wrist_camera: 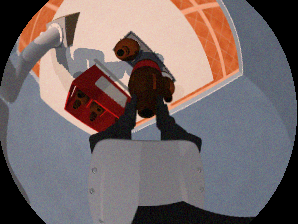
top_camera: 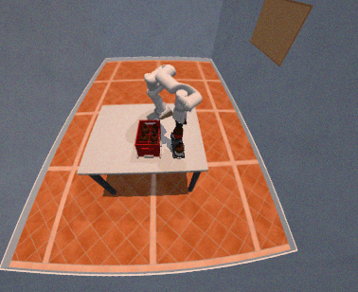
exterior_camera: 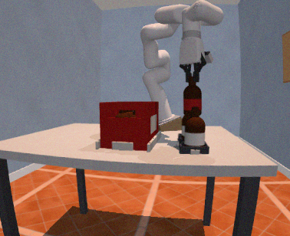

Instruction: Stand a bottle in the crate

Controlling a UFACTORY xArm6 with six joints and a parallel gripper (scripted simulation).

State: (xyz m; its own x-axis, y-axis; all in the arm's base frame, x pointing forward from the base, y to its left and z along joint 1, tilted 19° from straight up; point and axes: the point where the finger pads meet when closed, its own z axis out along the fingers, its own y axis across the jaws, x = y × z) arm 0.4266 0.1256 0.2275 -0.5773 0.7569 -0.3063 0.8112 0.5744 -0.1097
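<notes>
Now: hand 70 mm above the brown bottle. Round my hand: red crate (70 mm behind, 240 mm to the right, 190 mm below); then tray (260 mm below).
</notes>
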